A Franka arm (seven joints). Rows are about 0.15 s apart.
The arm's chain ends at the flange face. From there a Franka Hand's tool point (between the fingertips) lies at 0.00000 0.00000 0.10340 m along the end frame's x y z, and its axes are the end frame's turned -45 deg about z.
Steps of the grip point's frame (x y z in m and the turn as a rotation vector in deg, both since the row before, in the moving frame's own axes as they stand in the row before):
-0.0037, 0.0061, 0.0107, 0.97, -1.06, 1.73
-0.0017, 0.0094, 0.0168, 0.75, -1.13, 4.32
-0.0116, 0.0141, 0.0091, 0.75, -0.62, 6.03
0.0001, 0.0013, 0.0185, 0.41, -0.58, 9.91
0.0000, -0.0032, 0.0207, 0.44, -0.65, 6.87
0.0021, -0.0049, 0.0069, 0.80, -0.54, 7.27
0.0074, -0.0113, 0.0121, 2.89, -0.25, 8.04
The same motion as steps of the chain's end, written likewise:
0.0043, 0.0069, 0.0107, -0.06, -1.44, 1.73
0.0079, 0.0075, 0.0168, -0.27, -1.33, 4.32
0.0035, 0.0184, 0.0091, 0.09, -0.97, 6.03
0.0023, 0.0007, 0.0185, -0.12, -0.70, 9.91
-0.0009, -0.0024, 0.0207, -0.15, -0.77, 6.87
-0.0003, -0.0045, 0.0069, 0.18, -0.95, 7.27
0.0010, -0.0096, 0.0122, 1.87, -2.22, 8.04

